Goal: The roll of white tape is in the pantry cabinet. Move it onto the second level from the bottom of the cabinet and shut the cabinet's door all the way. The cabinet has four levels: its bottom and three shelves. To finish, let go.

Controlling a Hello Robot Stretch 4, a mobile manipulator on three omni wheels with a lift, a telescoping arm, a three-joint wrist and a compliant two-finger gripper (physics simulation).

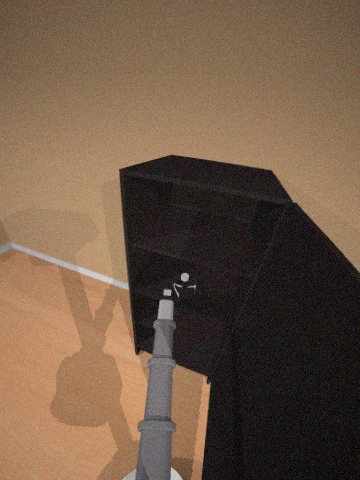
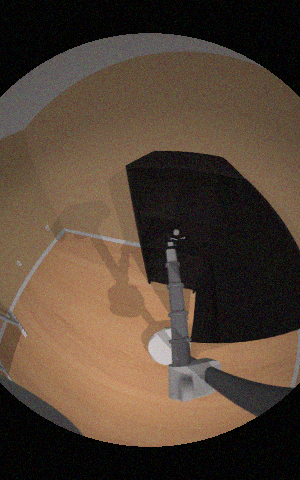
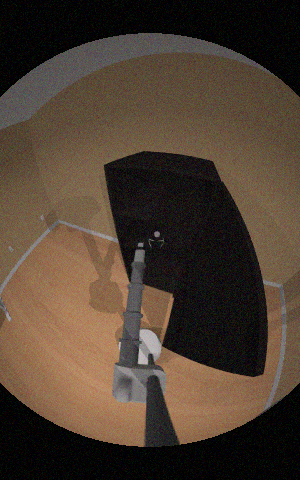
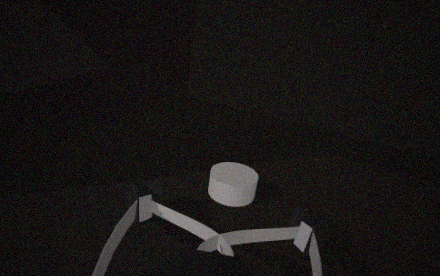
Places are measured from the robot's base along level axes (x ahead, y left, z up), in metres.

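Pixels of known places: gripper, fingertip midpoint: point(image 1: 184, 282) point(image 2: 176, 235) point(image 3: 156, 237) point(image 4: 226, 207); robot's base, link origin: point(image 2: 168, 345) point(image 3: 140, 345).
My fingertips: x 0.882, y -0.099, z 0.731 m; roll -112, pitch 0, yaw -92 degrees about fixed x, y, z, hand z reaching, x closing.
For each thing: its top centre in the pictures, then the offset to it from my fingertips. "spot": a spot on its surface instead.
- white tape, top centre: point(image 4: 234, 173) point(image 1: 185, 275) point(image 3: 156, 232) point(image 2: 175, 231) dy -0.004, dx +0.043, dz +0.013 m
- cabinet's door, surface spot: point(image 1: 300, 350) spot: dy -0.163, dx -0.617, dz +0.461 m
- cabinet's left side panel, surface spot: point(image 1: 127, 250) spot: dy +0.301, dx -0.092, dz +0.274 m
The roll of white tape point(image 1: 185, 277) point(image 2: 176, 232) point(image 3: 157, 234) point(image 4: 233, 185) lies flat inside the dark cabinet point(image 1: 220, 182) point(image 2: 190, 160) point(image 3: 177, 160). It appears to be on the middle shelf, the third level from the bottom, though the shelves are very dim. My gripper point(image 1: 184, 288) point(image 3: 156, 243) point(image 4: 226, 207) is open and inside the cabinet, with the tape just beyond its fingertips, not gripped. The cabinet's door point(image 1: 300, 350) point(image 2: 250, 280) point(image 3: 220, 290) stands wide open on the right.
My telescoping arm point(image 1: 160, 385) point(image 2: 178, 305) point(image 3: 133, 305) reaches into the cabinet from the front, left of the open door. The cabinet's left side panel point(image 1: 127, 250) is close to the arm's left. A wall point(image 1: 175, 90) stands behind the cabinet.
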